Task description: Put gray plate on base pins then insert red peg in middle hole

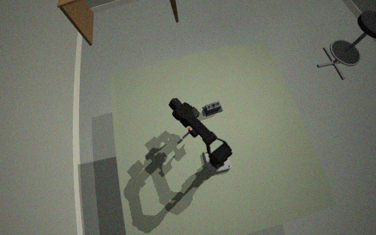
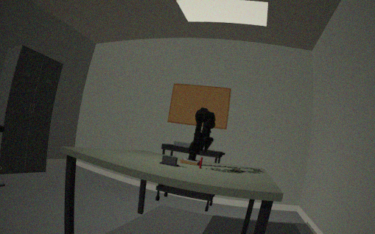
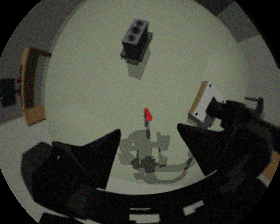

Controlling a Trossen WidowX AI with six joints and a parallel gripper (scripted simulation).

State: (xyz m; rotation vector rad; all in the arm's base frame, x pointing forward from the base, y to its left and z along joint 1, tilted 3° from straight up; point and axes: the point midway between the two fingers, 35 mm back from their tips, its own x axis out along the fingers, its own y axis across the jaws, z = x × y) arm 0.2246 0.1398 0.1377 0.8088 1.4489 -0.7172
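The red peg lies 9 cm below my gripper tip. The rest, counted from my gripper tip: gray plate (19 cm to the right, 13 cm ahead, 8 cm below).
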